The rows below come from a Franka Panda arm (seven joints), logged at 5 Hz.
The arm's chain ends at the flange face. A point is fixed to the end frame.
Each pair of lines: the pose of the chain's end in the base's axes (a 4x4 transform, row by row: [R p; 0 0 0 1], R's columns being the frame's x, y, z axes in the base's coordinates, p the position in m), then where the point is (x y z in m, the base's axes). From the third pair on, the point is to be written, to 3 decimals.
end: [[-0.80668 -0.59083 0.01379 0.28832], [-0.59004 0.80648 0.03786 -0.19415], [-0.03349 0.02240 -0.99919 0.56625], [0 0 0 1]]
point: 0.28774 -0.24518 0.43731
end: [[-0.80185 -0.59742 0.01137 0.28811], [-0.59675 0.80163 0.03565 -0.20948], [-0.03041 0.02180 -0.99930 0.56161], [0 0 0 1]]
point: 0.28768 -0.26081 0.43278
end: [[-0.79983 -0.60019 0.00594 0.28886], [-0.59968 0.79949 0.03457 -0.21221], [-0.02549 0.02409 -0.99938 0.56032], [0 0 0 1]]
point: 0.288 -0.264 0.432
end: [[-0.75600 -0.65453 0.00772 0.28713], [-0.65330 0.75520 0.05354 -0.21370], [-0.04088 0.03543 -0.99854 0.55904], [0 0 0 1]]
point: 0.290 -0.263 0.429
